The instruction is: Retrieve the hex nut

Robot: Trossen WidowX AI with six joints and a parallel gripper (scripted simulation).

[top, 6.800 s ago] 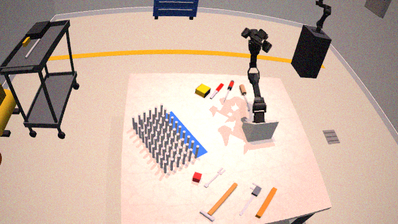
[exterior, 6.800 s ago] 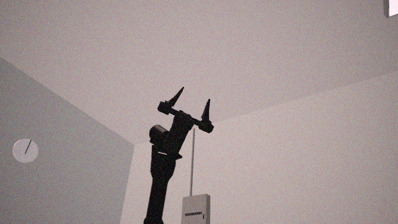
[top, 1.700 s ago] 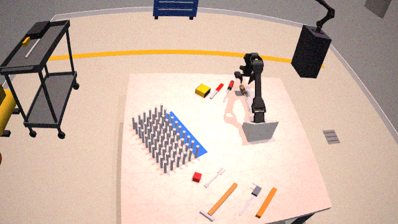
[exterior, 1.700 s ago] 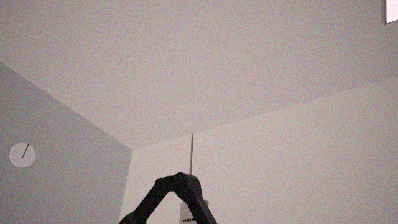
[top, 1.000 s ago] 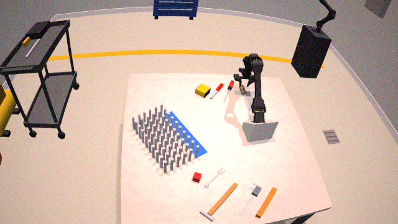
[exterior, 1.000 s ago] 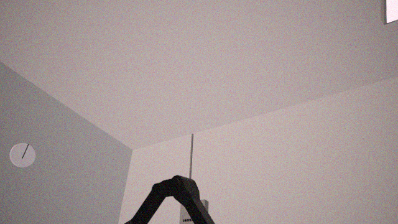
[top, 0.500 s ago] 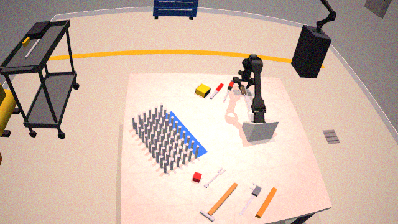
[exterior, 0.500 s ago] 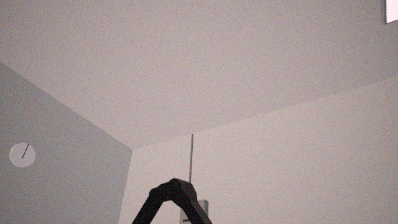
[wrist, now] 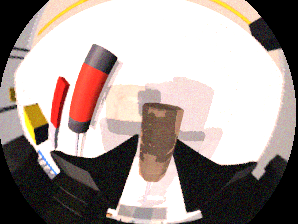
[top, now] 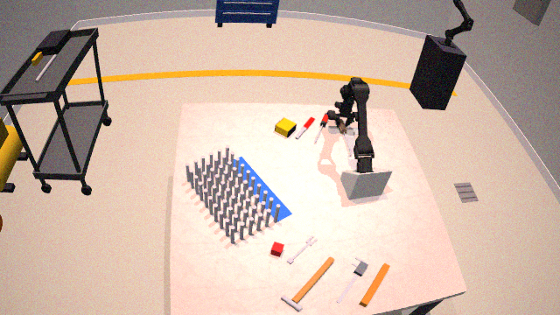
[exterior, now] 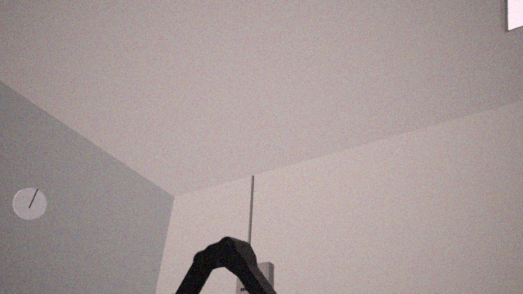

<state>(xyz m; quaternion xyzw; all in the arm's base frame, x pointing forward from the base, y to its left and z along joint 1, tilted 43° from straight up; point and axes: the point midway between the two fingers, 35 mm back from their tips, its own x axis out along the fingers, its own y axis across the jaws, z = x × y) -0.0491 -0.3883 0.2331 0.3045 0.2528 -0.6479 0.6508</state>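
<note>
My gripper tip is 10 mm short of the brown-handled screwdriver, 110 mm to the right of it and 10 mm below it. From my gripper tip the other things lie so: blue taped strip: 510 mm ahead, 370 mm to the left, 10 mm below; yellow block: 310 mm ahead, 10 mm to the left, 10 mm above; fork-ended tool: 390 mm ahead, 720 mm to the left.
</note>
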